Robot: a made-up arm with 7 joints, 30 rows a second.
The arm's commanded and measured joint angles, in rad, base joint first. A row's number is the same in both.
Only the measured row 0 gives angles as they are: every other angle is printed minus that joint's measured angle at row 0.
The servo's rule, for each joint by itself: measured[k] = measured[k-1] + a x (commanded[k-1-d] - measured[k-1]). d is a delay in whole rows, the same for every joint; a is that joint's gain. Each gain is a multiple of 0.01, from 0.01 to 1. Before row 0 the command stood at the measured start. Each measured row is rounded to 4 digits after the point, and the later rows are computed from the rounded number. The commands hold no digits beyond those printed.
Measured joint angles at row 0:
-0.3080, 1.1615, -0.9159, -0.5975, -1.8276, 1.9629, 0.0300
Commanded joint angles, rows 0 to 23:
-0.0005, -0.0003, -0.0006, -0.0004, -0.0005, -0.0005, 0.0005
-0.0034, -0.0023, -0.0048, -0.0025, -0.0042, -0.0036, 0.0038
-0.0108, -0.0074, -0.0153, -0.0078, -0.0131, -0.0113, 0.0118
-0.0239, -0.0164, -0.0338, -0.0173, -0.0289, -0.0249, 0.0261
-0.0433, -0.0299, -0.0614, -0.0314, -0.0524, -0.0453, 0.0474
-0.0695, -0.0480, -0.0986, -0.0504, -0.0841, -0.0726, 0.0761
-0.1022, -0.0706, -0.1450, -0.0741, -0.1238, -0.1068, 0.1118
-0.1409, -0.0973, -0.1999, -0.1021, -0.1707, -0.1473, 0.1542
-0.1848, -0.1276, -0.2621, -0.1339, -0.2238, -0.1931, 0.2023
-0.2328, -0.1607, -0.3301, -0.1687, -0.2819, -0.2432, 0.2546
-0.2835, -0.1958, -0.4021, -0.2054, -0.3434, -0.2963, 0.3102
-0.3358, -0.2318, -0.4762, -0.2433, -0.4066, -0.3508, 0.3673
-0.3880, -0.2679, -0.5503, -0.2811, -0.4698, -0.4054, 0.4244
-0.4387, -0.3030, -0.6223, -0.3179, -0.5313, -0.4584, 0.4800
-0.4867, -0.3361, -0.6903, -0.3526, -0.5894, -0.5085, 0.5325
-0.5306, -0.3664, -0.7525, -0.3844, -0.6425, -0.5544, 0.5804
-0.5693, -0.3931, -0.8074, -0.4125, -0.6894, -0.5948, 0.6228
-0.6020, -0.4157, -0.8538, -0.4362, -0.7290, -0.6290, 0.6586
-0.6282, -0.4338, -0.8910, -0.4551, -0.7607, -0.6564, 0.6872
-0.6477, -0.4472, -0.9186, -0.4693, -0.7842, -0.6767, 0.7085
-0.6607, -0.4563, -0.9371, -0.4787, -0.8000, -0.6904, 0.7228
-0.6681, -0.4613, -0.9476, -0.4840, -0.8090, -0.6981, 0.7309
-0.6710, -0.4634, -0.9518, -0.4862, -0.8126, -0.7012, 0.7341
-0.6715, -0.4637, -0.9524, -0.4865, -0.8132, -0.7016, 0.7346
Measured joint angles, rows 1 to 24:
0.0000, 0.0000, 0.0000, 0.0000, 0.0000, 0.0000, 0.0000
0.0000, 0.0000, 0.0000, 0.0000, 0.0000, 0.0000, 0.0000
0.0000, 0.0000, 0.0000, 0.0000, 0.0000, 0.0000, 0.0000
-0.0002, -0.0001, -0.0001, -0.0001, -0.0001, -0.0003, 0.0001
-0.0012, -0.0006, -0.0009, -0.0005, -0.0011, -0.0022, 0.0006
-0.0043, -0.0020, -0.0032, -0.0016, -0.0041, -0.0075, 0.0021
-0.0106, -0.0050, -0.0081, -0.0040, -0.0103, -0.0176, 0.0052
-0.0211, -0.0102, -0.0166, -0.0081, -0.0208, -0.0337, 0.0107
-0.0366, -0.0181, -0.0297, -0.0144, -0.0366, -0.0563, 0.0192
-0.0576, -0.0291, -0.0481, -0.0234, -0.0584, -0.0856, 0.0312
-0.0843, -0.0434, -0.0724, -0.0352, -0.0865, -0.1214, 0.0472
-0.1165, -0.0611, -0.1028, -0.0500, -0.1208, -0.1630, 0.0674
-0.1537, -0.0820, -0.1392, -0.0678, -0.1611, -0.2095, 0.0917
-0.1952, -0.1059, -0.1813, -0.0884, -0.2067, -0.2598, 0.1201
-0.2402, -0.1323, -0.2285, -0.1116, -0.2567, -0.3126, 0.1522
-0.2875, -0.1608, -0.2800, -0.1370, -0.3100, -0.3664, 0.1876
-0.3359, -0.1907, -0.3348, -0.1641, -0.3653, -0.4198, 0.2256
-0.3842, -0.2212, -0.3917, -0.1924, -0.4213, -0.4712, 0.2655
-0.4310, -0.2517, -0.4494, -0.2212, -0.4766, -0.5195, 0.3064
-0.4753, -0.2814, -0.5067, -0.2499, -0.5298, -0.5632, 0.3475
-0.5158, -0.3096, -0.5622, -0.2778, -0.5796, -0.6014, 0.3879
-0.5518, -0.3357, -0.6148, -0.3044, -0.6249, -0.6333, 0.4268
-0.5825, -0.3591, -0.6634, -0.3291, -0.6647, -0.6585, 0.4634
-0.6075, -0.3795, -0.7072, -0.3515, -0.6985, -0.6770, 0.4971
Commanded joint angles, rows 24 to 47:
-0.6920, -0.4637, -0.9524, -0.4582, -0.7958, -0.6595, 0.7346
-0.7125, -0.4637, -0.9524, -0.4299, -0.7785, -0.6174, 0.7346
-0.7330, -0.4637, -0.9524, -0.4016, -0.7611, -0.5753, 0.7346
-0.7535, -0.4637, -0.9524, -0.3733, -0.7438, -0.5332, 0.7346
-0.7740, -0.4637, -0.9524, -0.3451, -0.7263, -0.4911, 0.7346
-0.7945, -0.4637, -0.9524, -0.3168, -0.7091, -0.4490, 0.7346
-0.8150, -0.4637, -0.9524, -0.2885, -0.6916, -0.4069, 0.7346
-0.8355, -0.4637, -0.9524, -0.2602, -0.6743, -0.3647, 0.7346
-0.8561, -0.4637, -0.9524, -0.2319, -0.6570, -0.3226, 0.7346
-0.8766, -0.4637, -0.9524, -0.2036, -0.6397, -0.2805, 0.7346
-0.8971, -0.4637, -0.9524, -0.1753, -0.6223, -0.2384, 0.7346
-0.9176, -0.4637, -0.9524, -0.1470, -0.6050, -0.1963, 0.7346
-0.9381, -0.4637, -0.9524, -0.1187, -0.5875, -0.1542, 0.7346
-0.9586, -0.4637, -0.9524, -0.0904, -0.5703, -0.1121, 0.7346
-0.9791, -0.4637, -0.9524, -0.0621, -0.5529, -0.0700, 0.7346
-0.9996, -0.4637, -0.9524, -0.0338, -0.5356, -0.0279, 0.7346
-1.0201, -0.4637, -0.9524, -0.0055, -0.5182, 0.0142, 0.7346
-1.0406, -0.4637, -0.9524, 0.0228, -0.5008, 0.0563, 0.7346
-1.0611, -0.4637, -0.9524, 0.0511, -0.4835, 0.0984, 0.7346
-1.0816, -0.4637, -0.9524, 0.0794, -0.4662, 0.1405, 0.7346
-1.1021, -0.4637, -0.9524, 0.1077, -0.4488, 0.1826, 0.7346
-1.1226, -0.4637, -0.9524, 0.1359, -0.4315, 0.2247, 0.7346
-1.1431, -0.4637, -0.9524, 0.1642, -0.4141, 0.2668, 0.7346
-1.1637, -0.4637, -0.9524, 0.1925, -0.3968, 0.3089, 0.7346
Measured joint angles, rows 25 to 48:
-0.6269, -0.3967, -0.7457, -0.3714, -0.7261, -0.6892, 0.5275
-0.6410, -0.4107, -0.7787, -0.3886, -0.7477, -0.6962, 0.5544
-0.6508, -0.4218, -0.8065, -0.4033, -0.7641, -0.6993, 0.5778
-0.6640, -0.4306, -0.8298, -0.4115, -0.7720, -0.6762, 0.5982
-0.6795, -0.4376, -0.8494, -0.4143, -0.7736, -0.6421, 0.6159
-0.6966, -0.4431, -0.8659, -0.4124, -0.7705, -0.6034, 0.6313
-0.7148, -0.4474, -0.8797, -0.4065, -0.7638, -0.5627, 0.6447
-0.7337, -0.4508, -0.8913, -0.3973, -0.7544, -0.5212, 0.6564
-0.7532, -0.4535, -0.9011, -0.3852, -0.7431, -0.4793, 0.6666
-0.7730, -0.4556, -0.9093, -0.3707, -0.7302, -0.4373, 0.6754
-0.7930, -0.4573, -0.9162, -0.3541, -0.7162, -0.3952, 0.6831
-0.8132, -0.4586, -0.9220, -0.3358, -0.7014, -0.3531, 0.6898
-0.8335, -0.4597, -0.9269, -0.3160, -0.6860, -0.3110, 0.6956
-0.8539, -0.4605, -0.9310, -0.2949, -0.6701, -0.2689, 0.7007
-0.8743, -0.4612, -0.9344, -0.2727, -0.6538, -0.2268, 0.7051
-0.8947, -0.4617, -0.9373, -0.2496, -0.6372, -0.1847, 0.7089
-0.9151, -0.4621, -0.9397, -0.2257, -0.6205, -0.1426, 0.7122
-0.9356, -0.4624, -0.9417, -0.2012, -0.6036, -0.1005, 0.7151
-0.9561, -0.4627, -0.9434, -0.1761, -0.5866, -0.0584, 0.7176
-0.9766, -0.4629, -0.9448, -0.1505, -0.5695, -0.0163, 0.7198
-0.9971, -0.4631, -0.9460, -0.1245, -0.5523, 0.0258, 0.7217
-1.0176, -0.4632, -0.9470, -0.0982, -0.5351, 0.0679, 0.7234
-1.0381, -0.4633, -0.9479, -0.0716, -0.5179, 0.1100, 0.7249
-1.0586, -0.4634, -0.9486, -0.0447, -0.5006, 0.1521, 0.7262

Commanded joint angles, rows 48 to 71:
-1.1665, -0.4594, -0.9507, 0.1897, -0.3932, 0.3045, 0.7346
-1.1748, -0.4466, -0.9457, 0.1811, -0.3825, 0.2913, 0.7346
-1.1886, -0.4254, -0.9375, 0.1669, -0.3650, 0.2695, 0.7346
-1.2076, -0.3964, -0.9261, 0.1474, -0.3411, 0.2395, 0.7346
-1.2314, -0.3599, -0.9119, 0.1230, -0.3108, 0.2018, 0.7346
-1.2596, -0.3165, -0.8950, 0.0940, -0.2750, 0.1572, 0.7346
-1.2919, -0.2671, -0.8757, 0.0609, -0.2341, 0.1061, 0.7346
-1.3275, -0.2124, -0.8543, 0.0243, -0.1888, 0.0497, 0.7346
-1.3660, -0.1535, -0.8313, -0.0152, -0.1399, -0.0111, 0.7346
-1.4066, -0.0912, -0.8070, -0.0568, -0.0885, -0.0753, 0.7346
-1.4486, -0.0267, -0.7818, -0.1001, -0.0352, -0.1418, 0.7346
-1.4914, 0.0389, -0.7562, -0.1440, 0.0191, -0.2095, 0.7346
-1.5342, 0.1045, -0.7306, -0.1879, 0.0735, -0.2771, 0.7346
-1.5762, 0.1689, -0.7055, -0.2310, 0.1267, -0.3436, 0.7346
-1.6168, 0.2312, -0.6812, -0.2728, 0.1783, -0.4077, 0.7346
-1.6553, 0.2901, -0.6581, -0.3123, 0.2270, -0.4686, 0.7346
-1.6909, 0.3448, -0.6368, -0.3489, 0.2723, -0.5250, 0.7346
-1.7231, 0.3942, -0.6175, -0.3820, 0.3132, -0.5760, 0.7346
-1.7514, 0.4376, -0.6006, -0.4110, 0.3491, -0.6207, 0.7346
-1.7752, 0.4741, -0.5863, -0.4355, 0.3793, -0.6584, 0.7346
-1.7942, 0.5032, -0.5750, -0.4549, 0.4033, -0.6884, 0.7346
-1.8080, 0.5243, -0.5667, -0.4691, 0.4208, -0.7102, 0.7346
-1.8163, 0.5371, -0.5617, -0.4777, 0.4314, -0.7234, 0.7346
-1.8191, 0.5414, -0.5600, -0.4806, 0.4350, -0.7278, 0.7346
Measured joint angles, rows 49 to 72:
-1.0791, -0.4635, -0.9492, -0.0176, -0.4833, 0.1942, 0.7273
-1.0996, -0.4635, -0.9497, 0.0097, -0.4660, 0.2363, 0.7282
-1.1201, -0.4635, -0.9501, 0.0371, -0.4487, 0.2784, 0.7290
-1.1349, -0.4626, -0.9502, 0.0600, -0.4348, 0.2935, 0.7297
-1.1477, -0.4592, -0.9495, 0.0782, -0.4217, 0.2922, 0.7303
-1.1608, -0.4521, -0.9476, 0.0915, -0.4075, 0.2790, 0.7309
-1.1758, -0.4404, -0.9442, 0.0999, -0.3909, 0.2561, 0.7314
-1.1936, -0.4235, -0.9390, 0.1034, -0.3709, 0.2246, 0.7318
-1.2147, -0.4010, -0.9320, 0.1020, -0.3469, 0.1855, 0.7322
-1.2394, -0.3729, -0.9230, 0.0958, -0.3187, 0.1394, 0.7325
-1.2676, -0.3392, -0.9120, 0.0851, -0.2862, 0.0874, 0.7328
-1.2991, -0.3002, -0.8991, 0.0701, -0.2496, 0.0303, 0.7330
-1.3335, -0.2563, -0.8844, 0.0511, -0.2093, -0.0309, 0.7332
-1.3703, -0.2081, -0.8680, 0.0284, -0.1658, -0.0952, 0.7334
-1.4091, -0.1562, -0.8501, 0.0025, -0.1196, -0.1615, 0.7336
-1.4491, -0.1015, -0.8310, -0.0261, -0.0713, -0.2285, 0.7337
-1.4898, -0.0447, -0.8109, -0.0568, -0.0218, -0.2953, 0.7338
-1.5304, 0.0132, -0.7901, -0.0892, 0.0282, -0.3605, 0.7339
-1.5704, 0.0713, -0.7690, -0.1227, 0.0779, -0.4232, 0.7340
-1.6090, 0.1287, -0.7478, -0.1566, 0.1265, -0.4822, 0.7341
-1.6455, 0.1845, -0.7270, -0.1904, 0.1732, -0.5366, 0.7342
-1.6794, 0.2377, -0.7068, -0.2235, 0.2172, -0.5854, 0.7343
-1.7101, 0.2873, -0.6875, -0.2553, 0.2577, -0.6277, 0.7343
-1.7370, 0.3326, -0.6695, -0.2852, 0.2941, -0.6629, 0.7343

